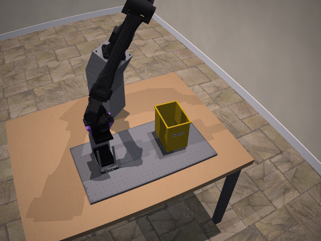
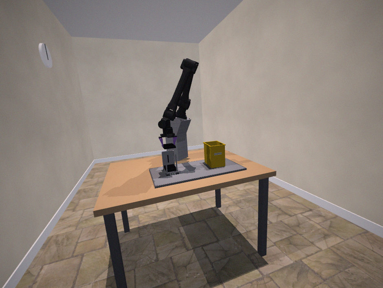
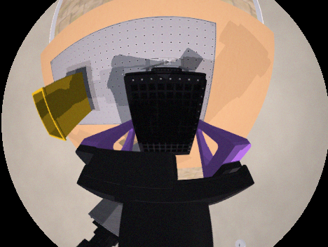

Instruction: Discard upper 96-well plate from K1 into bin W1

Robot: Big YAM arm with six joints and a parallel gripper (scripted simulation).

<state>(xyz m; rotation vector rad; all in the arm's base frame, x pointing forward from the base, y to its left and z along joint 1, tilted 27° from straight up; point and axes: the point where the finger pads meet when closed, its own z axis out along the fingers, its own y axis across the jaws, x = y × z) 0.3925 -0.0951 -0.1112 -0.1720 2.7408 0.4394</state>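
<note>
Now: hand 37 cm to the right of the yellow plastics bin W1, 12 cm above it and 6 cm past it.
</note>
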